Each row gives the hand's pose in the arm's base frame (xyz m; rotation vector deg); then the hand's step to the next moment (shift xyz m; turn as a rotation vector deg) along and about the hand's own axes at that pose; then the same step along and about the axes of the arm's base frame.
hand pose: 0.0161 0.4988 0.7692 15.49 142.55 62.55
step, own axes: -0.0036 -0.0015 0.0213 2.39 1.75 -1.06
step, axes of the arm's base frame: 0.0126 0.0118 -0.0131 -2.59 1.28 1.25
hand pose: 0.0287 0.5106 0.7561 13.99 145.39 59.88
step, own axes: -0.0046 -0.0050 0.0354 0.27 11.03 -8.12
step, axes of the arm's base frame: 0.0187 0.0177 -0.0252 -3.43 2.69 12.99
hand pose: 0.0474 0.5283 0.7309 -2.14 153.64 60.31
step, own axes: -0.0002 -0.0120 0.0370 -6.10 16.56 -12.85
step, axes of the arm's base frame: 0.0101 0.0160 -0.0340 0.98 3.14 21.58
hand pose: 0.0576 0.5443 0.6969 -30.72 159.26 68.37
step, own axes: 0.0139 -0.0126 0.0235 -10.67 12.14 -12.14
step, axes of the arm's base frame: -0.0104 0.0047 -0.0278 6.72 2.15 18.94
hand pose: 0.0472 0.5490 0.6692 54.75 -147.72 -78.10
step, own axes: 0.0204 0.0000 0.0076 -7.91 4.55 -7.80
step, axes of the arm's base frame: -0.0190 -0.0058 -0.0090 6.76 0.63 9.90
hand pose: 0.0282 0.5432 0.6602 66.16 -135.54 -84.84
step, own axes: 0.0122 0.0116 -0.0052 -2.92 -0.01 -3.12
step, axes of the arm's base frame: -0.0124 -0.0091 0.0087 3.51 -0.33 2.41
